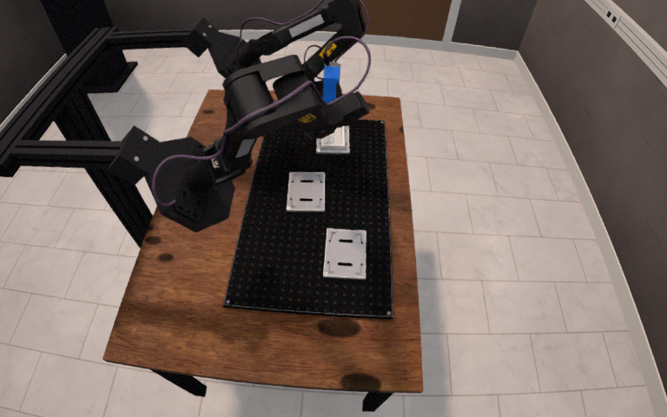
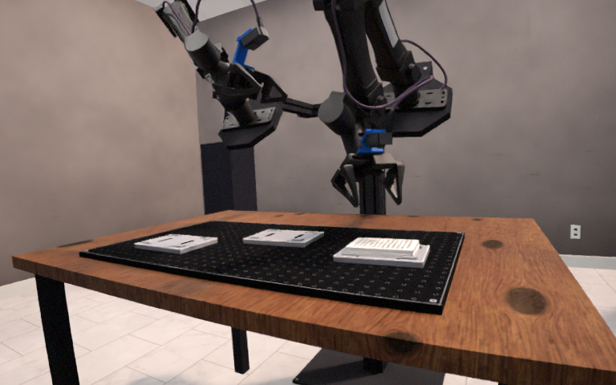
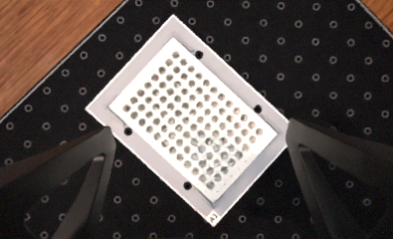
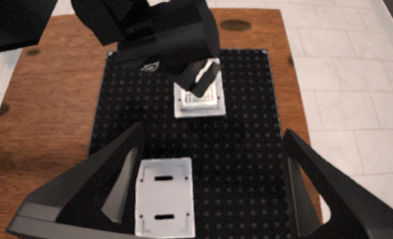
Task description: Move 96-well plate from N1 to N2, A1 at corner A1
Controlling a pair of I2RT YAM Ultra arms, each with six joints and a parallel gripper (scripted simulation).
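The white 96-well plate lies 10 mm ahead of my left hand, 10 mm to the left of it and 90 mm below it. The rest, counted from my left hand: plate nest 60 mm ahead, 490 mm to the right, 100 mm below.
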